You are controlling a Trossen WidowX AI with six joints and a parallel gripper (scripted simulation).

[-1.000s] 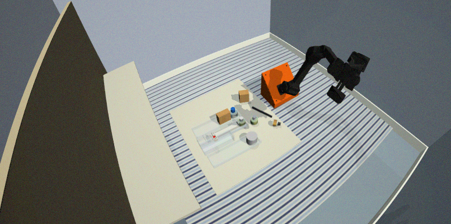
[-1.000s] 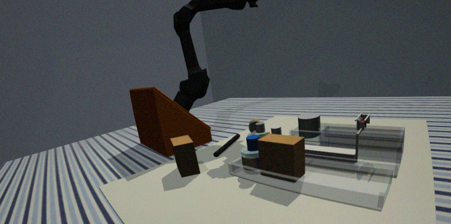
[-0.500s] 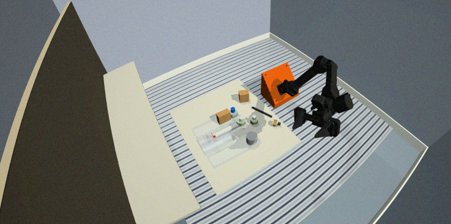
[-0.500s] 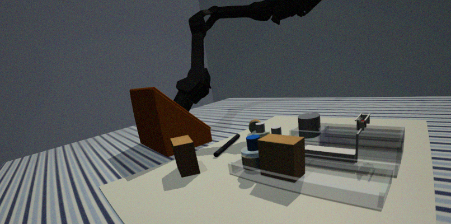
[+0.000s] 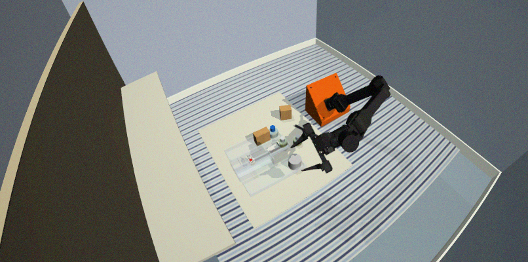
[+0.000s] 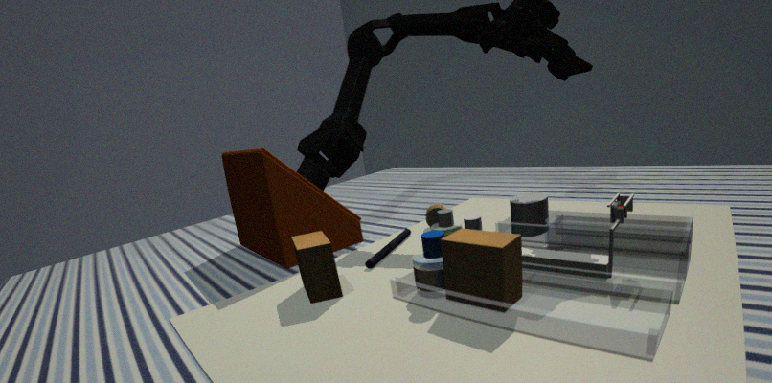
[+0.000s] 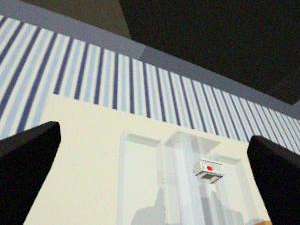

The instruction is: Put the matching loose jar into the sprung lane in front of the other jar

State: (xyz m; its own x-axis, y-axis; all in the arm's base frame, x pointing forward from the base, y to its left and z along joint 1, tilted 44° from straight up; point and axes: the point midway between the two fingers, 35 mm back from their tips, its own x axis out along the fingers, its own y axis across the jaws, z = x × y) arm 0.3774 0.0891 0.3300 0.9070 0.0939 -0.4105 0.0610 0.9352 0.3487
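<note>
Right now my gripper tip is 70 mm past the blue-lidded jar, 320 mm to the left of it and 210 mm above it. From my gripper tip the other things lie so: pusher plate (30 mm ahead, 210 mm to the right, 210 mm below); then red mark (110 mm ahead, 200 mm to the right, 180 mm below); then grey can (70 mm behind, 110 mm to the right, 230 mm below).
</note>
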